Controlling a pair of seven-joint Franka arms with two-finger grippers.
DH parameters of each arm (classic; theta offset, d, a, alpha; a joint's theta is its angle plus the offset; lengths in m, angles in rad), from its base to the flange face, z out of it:
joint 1: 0 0.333 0 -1.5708
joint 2: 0 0 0 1.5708
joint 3: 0 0.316 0.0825 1.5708
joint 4: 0 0 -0.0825 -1.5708
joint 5: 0 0.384 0 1.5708
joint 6: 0 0 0.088 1.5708
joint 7: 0 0.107 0 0
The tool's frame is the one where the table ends.
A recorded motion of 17 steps. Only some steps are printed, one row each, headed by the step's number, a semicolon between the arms.
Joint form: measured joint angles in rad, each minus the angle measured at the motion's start. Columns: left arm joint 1, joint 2, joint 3, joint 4, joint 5, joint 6, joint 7; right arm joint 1, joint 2, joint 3, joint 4, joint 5, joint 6, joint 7.
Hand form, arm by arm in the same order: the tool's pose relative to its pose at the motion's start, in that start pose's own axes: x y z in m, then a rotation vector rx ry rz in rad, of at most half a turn. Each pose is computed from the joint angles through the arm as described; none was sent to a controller.
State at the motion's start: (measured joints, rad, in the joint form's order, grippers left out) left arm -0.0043 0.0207 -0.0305 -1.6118 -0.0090 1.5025 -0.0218; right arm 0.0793 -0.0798 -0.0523 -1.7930 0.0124 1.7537 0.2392
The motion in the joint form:
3: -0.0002 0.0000 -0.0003 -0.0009 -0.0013 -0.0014 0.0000; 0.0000 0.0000 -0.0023 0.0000 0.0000 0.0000 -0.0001
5: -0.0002 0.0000 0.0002 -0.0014 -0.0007 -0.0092 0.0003; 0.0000 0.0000 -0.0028 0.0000 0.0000 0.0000 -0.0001
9: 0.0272 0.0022 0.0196 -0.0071 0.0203 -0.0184 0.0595; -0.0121 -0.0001 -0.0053 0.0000 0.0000 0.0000 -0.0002
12: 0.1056 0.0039 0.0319 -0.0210 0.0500 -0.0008 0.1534; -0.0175 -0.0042 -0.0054 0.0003 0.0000 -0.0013 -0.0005
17: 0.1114 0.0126 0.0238 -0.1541 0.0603 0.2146 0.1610; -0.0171 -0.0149 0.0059 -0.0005 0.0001 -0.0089 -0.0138
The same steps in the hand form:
3: -0.0002 0.0004 0.0005 -0.0012 -0.0023 0.0006; 0.0003 0.0012 0.0000 0.0001 0.0000 0.0022
5: -0.0010 0.0001 0.0015 -0.0005 -0.0106 0.0003; 0.0004 0.0015 0.0000 0.0001 0.0000 0.0027
9: -0.0014 -0.0280 0.0058 0.0137 -0.0278 0.0116; 0.0022 0.0093 -0.0002 -0.0002 0.0004 0.0172
12: -0.0030 -0.0810 0.0117 0.0293 -0.0295 0.0142; 0.0018 0.0124 -0.0025 0.0006 0.0035 0.0223
17: 0.0179 -0.0820 0.0603 0.0484 0.0423 0.0323; -0.0029 0.0068 -0.0072 0.0012 0.0056 -0.0028

